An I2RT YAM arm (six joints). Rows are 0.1 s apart.
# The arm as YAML. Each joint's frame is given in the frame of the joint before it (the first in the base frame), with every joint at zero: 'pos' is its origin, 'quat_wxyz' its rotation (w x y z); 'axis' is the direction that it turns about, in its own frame. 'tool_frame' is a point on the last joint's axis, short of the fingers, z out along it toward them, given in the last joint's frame.
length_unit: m
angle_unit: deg
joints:
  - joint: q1
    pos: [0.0, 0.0, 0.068]
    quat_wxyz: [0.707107, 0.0, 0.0, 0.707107]
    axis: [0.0, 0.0, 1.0]
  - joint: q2
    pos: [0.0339, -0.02, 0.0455]
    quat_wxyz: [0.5, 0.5, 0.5, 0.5]
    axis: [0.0, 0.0, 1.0]
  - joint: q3
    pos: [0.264, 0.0, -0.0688]
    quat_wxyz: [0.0, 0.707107, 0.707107, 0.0]
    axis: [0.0, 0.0, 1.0]
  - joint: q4
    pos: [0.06, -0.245, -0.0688]
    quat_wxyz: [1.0, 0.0, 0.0, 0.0]
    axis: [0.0, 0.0, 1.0]
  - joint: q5
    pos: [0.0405, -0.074, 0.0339]
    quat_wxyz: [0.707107, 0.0, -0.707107, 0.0]
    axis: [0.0, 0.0, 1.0]
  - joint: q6
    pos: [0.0, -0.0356, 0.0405]
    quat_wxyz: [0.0, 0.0, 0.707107, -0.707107]
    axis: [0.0, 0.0, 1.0]
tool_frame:
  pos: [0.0, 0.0, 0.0]
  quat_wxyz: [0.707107, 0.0, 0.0, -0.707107]
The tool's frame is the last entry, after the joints.
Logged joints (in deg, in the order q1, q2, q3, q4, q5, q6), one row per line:
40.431 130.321 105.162 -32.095 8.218 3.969
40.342 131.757 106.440 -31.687 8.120 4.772
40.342 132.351 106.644 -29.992 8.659 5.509
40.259 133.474 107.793 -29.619 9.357 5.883
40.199 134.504 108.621 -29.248 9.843 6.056
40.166 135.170 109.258 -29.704 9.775 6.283
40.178 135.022 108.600 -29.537 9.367 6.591
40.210 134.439 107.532 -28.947 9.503 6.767
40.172 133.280 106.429 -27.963 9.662 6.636
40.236 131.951 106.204 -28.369 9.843 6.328
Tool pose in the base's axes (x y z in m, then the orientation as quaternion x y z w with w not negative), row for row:
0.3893 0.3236 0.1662 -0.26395 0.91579 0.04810 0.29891
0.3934 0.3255 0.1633 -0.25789 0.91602 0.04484 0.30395
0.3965 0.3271 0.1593 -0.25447 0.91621 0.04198 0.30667
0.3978 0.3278 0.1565 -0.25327 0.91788 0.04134 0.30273
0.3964 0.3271 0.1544 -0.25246 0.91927 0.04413 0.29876
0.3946 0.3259 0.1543 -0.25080 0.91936 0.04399 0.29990
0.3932 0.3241 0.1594 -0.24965 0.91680 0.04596 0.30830
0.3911 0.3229 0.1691 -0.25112 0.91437 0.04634 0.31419
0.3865 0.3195 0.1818 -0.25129 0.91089 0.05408 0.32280
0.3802 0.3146 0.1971 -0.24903 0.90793 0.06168 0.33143
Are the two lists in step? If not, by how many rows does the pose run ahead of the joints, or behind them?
The pose runs 2 rows ahead of the joints: the pose in row i belongs to the joints in row i + 2.
